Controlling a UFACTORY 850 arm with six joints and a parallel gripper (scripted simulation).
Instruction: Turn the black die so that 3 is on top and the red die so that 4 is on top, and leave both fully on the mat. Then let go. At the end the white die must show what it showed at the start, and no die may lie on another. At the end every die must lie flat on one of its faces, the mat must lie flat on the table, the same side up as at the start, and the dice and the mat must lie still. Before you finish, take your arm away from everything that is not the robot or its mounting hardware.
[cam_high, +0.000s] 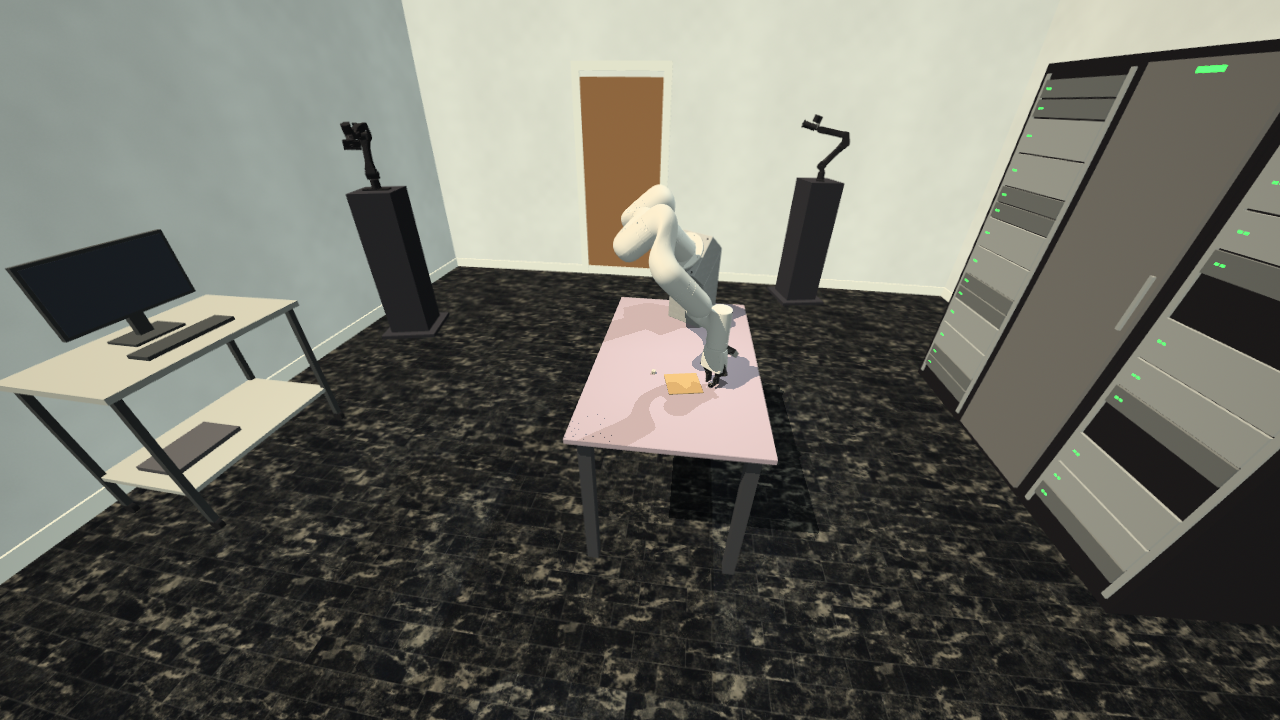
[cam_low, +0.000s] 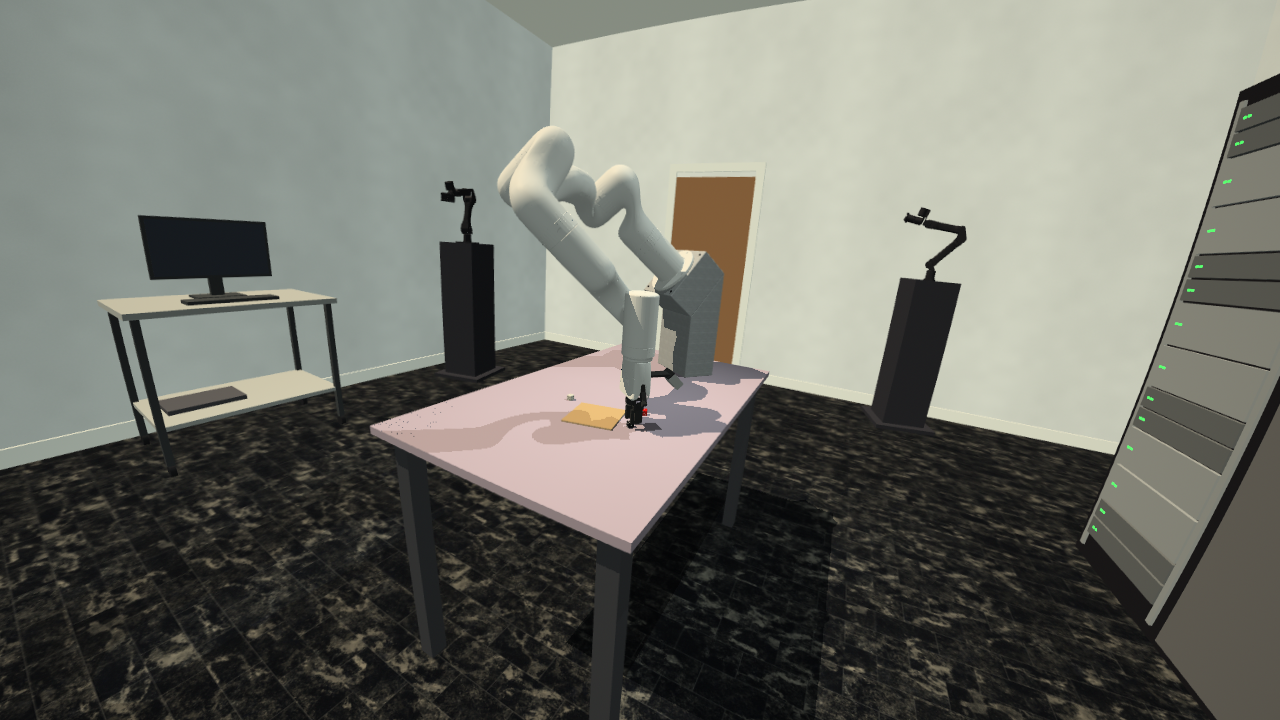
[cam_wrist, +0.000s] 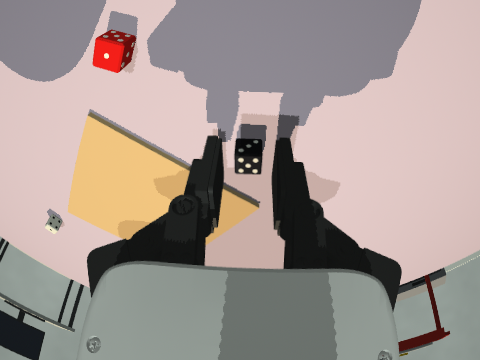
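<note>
Right now my hand is 30 mm above the black die and 10 mm to the left of it. Round my hand: mat 110 mm to the right, 40 mm below, 30 mm behind; then red die 90 mm behind, 30 mm below, 10 mm to the left; then white die 230 mm to the right, 110 mm behind, 30 mm below.
</note>
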